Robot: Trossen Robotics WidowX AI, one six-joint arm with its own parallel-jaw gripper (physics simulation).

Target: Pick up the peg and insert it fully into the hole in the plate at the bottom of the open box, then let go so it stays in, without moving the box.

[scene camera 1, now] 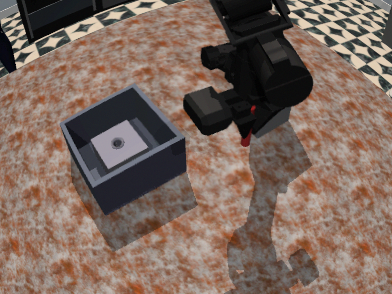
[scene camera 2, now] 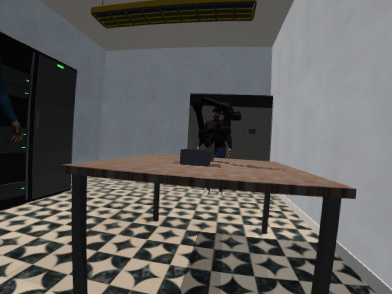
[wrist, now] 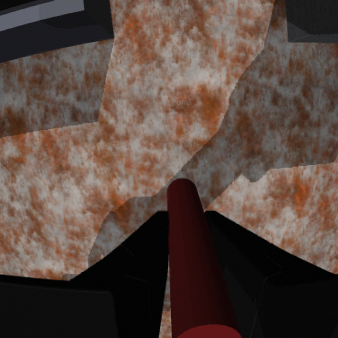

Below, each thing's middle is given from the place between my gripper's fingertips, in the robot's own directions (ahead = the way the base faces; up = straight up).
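My hand is 120 mm above the dark grey box [scene camera 1: 166, 159], and it is also 210 mm to the left of the box and 120 mm short of it. Then there is the pale square plate [scene camera 1: 121, 144]: 140 mm below my hand, 210 mm to the right of it and 120 mm ahead.
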